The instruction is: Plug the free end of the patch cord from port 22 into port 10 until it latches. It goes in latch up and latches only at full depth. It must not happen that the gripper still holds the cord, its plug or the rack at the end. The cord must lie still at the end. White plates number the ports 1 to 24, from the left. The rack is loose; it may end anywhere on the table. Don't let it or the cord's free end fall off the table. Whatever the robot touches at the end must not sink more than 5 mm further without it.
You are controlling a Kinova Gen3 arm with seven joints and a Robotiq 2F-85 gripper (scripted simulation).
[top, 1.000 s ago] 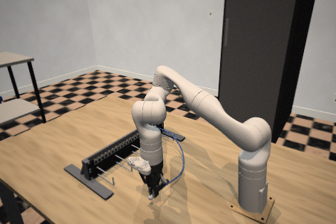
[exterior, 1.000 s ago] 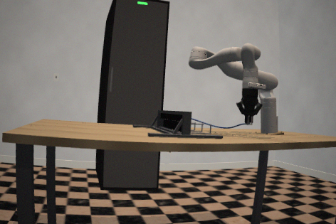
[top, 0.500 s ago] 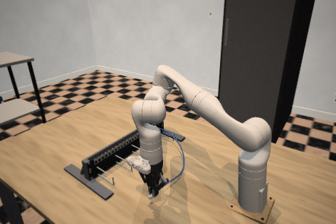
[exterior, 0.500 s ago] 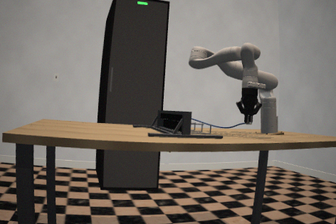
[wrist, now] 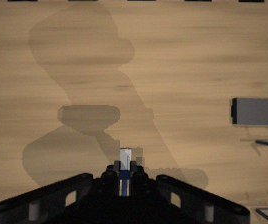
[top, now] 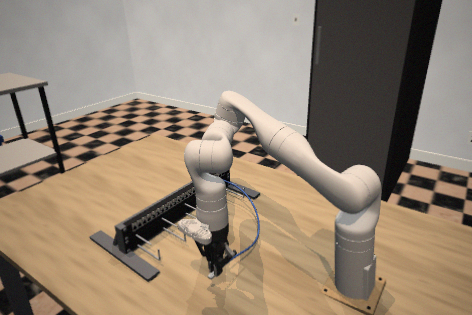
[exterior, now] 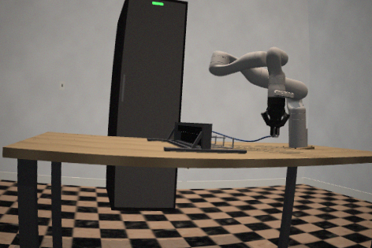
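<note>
Right now my hand is 1 cm to the right of the plug and 1 cm above it.
</note>
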